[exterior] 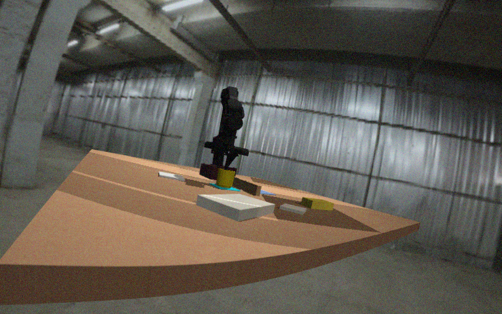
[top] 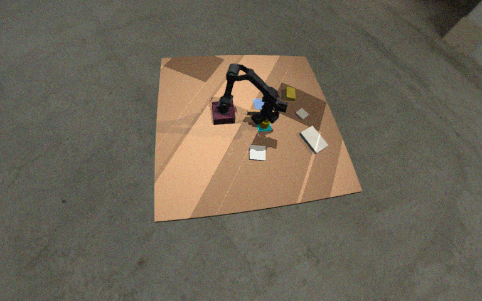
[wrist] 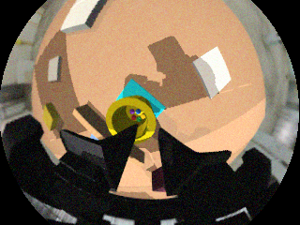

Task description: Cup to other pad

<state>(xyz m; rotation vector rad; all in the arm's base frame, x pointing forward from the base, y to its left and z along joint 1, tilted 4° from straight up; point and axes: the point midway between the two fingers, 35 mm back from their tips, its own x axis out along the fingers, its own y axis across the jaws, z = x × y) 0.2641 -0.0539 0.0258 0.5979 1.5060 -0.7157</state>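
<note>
Now: gripper tip 2 cm short of the yellow cup, 1 cm to the right of it and 4 cm above it. The rest, counted from my gripper tip: brown bar (1 cm ahead, 11 cm to the left, 6 cm below); then cyan pad (2 cm ahead, 2 cm to the left, 8 cm below); then white tile (2 cm behind, 20 cm to the right, 7 cm below).
</note>
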